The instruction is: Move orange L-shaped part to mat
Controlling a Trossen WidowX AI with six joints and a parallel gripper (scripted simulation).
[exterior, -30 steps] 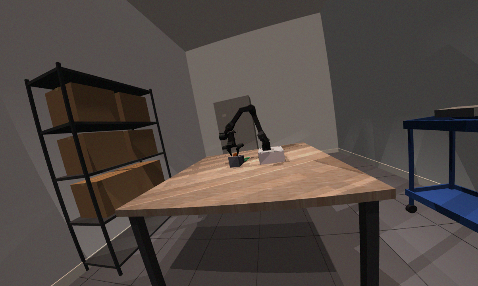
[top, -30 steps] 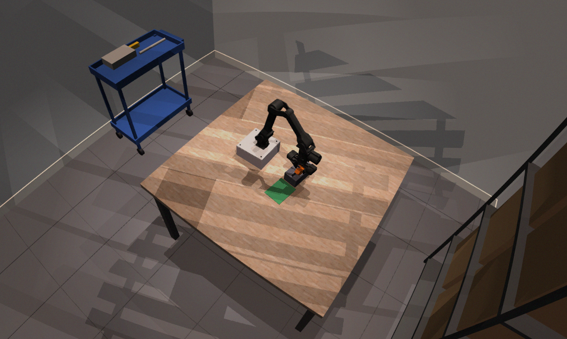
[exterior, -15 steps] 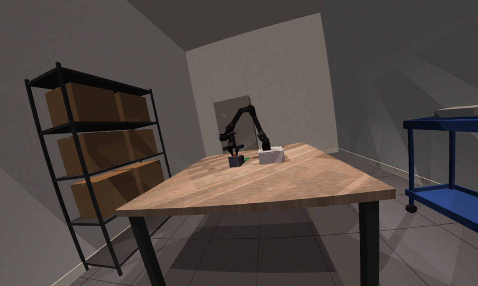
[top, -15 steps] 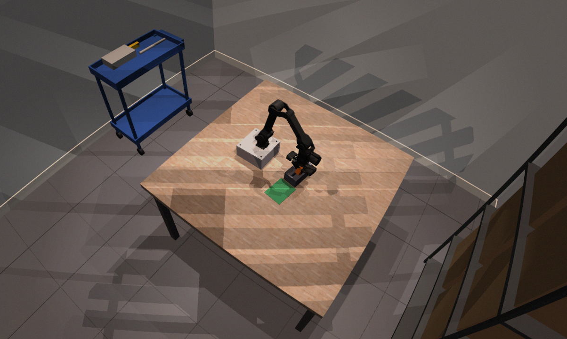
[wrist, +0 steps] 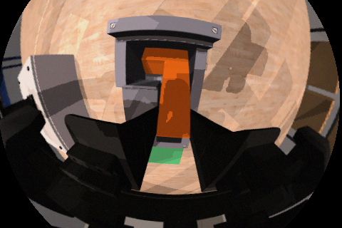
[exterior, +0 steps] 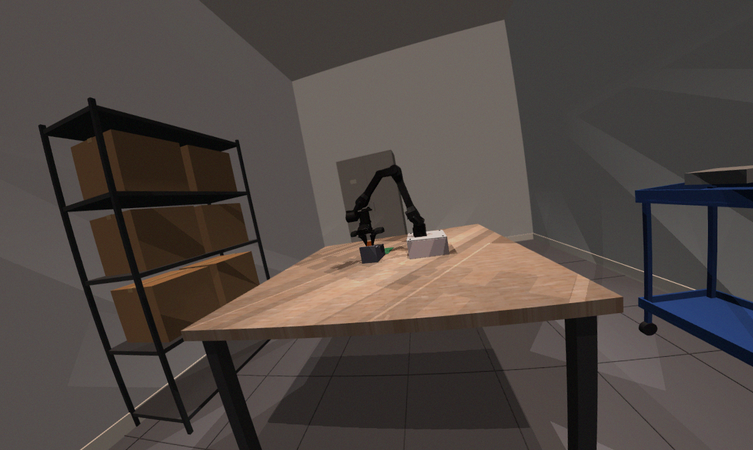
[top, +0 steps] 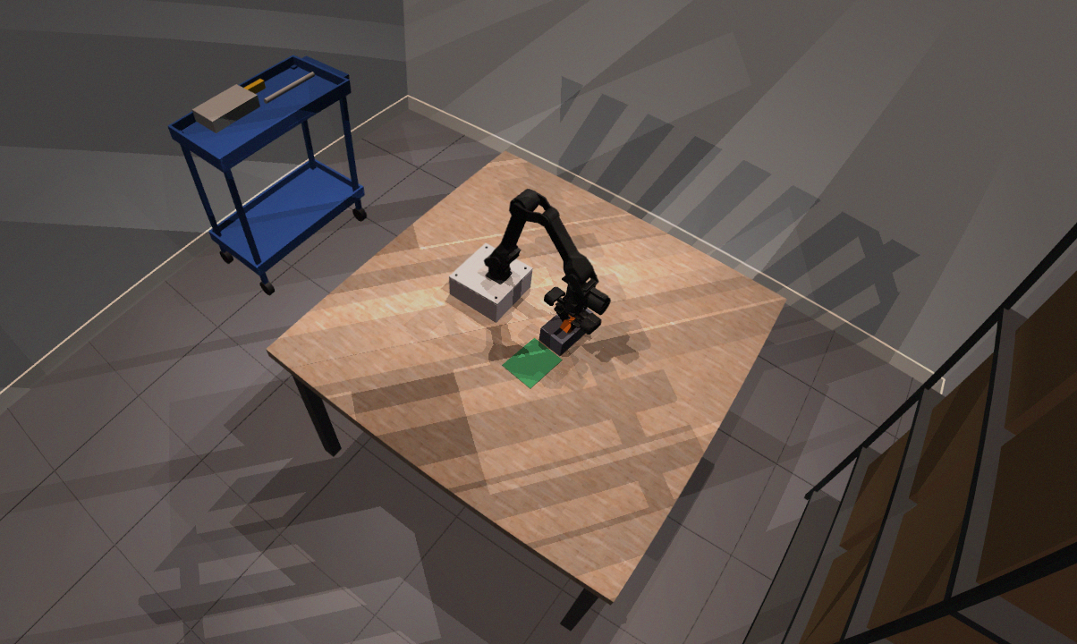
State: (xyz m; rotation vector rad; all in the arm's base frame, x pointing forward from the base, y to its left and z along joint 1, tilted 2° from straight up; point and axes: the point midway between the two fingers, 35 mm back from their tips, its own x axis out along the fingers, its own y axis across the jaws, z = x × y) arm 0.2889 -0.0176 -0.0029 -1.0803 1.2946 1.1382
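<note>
Now: the green mat 40 mm behind my gripper tip, 140 mm to the right of it and 80 mm below it. The rest, counted from my gripper tip: orange L-shaped part: 10 mm behind, 30 mm to the left, 30 mm below.
</note>
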